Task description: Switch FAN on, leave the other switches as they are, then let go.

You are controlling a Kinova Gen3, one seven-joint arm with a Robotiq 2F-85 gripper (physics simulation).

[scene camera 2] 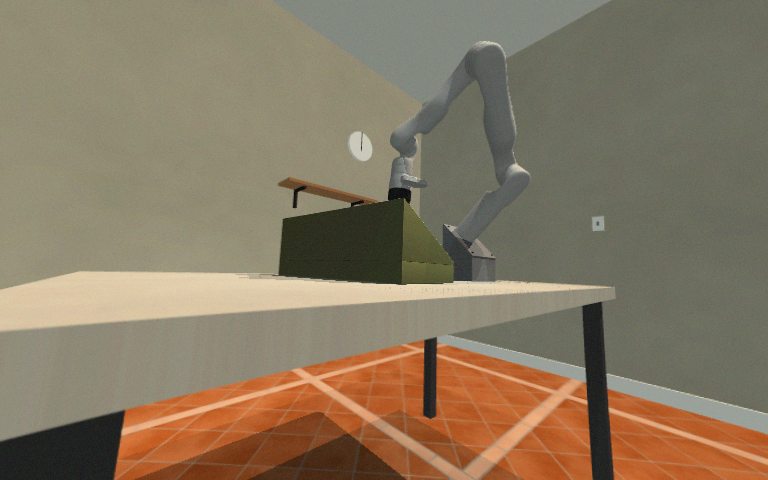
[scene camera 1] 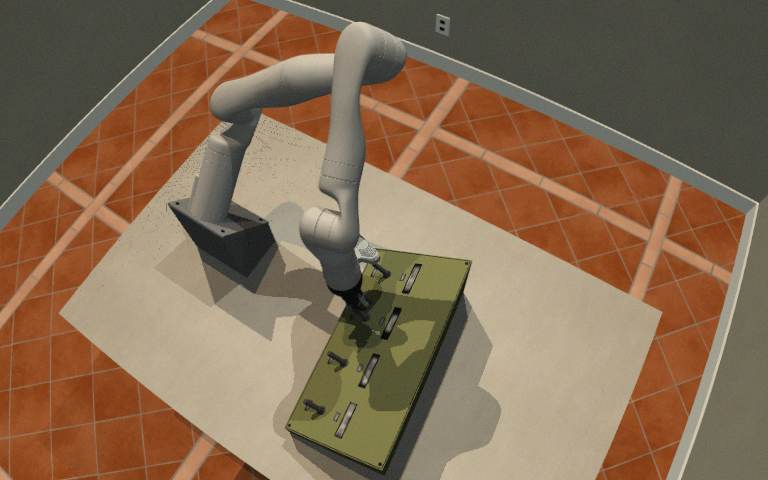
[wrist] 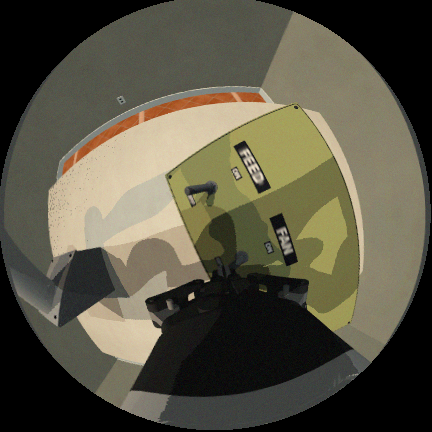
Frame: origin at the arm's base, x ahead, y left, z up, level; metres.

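Seen in the pictures: gripper, between the fingertips: [scene camera 1: 352, 305] [wrist: 222, 271]; arm's base, origin of its link: [scene camera 2: 464, 235] [scene camera 1: 208, 214].
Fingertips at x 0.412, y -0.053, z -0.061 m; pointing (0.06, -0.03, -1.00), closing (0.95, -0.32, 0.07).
Offsets run from my fingertips to a thing's top centre. "spot": to the spot under its first point. Level surfaces: height alone.
The olive sloped panel [scene camera 1: 430, 362] [scene camera 2: 339, 243] [wrist: 305, 135] carries four black levers in a row. The FAN label @[dx +0.099, dy -0.004, dz +0.004 m] [scene camera 1: 390, 323] [wrist: 283, 239] has a small ON plate @[spot: dx +0.076, dy -0.002, dz -0.012 m] [scene camera 1: 382, 320] [wrist: 269, 247] beside it. The FAN lever @[dx +0.017, dy -0.004, dz +0.002 m] [scene camera 1: 366, 317] [wrist: 241, 258] seems to lean away from ON, partly hidden by the fingers. My gripper [scene camera 1: 366, 303] [wrist: 222, 271] is shut and empty, low over the panel at the FAN lever; whether it touches cannot be told. In scene camera 2 the fingers are hidden behind the panel. The FEED lever @[dx +0.018, dy +0.116, dz +0.002 m] [scene camera 1: 386, 275] [wrist: 200, 189] leans away from its ON plate.
Two more levers [scene camera 1: 337, 360] [scene camera 1: 314, 406] stand further along the panel, on the side away from FEED; both lean away from their ON plates. The FEED label @[dx +0.100, dy +0.116, dz +0.004 m] [scene camera 1: 411, 278] [wrist: 252, 166] is at the other end. The arm's dark base [scene camera 1: 232, 243] [scene camera 2: 481, 266] stands on the table @[dz -0.129 m] [scene camera 1: 538, 305] [scene camera 2: 509, 291].
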